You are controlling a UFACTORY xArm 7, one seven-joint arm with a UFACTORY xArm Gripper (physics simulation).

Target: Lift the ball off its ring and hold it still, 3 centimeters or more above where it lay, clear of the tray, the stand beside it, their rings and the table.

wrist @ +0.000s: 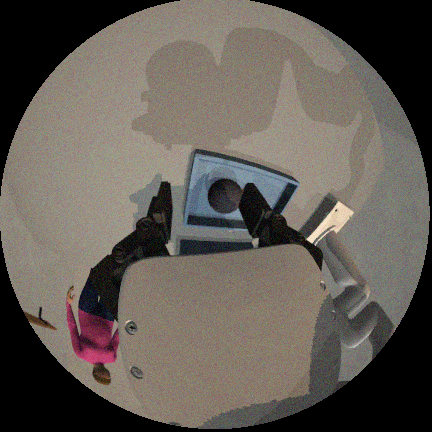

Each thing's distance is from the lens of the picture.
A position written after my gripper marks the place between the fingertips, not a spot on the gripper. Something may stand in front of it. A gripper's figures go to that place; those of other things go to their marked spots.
my gripper (207,194): 12 cm
dark ball (223,195): 17 cm
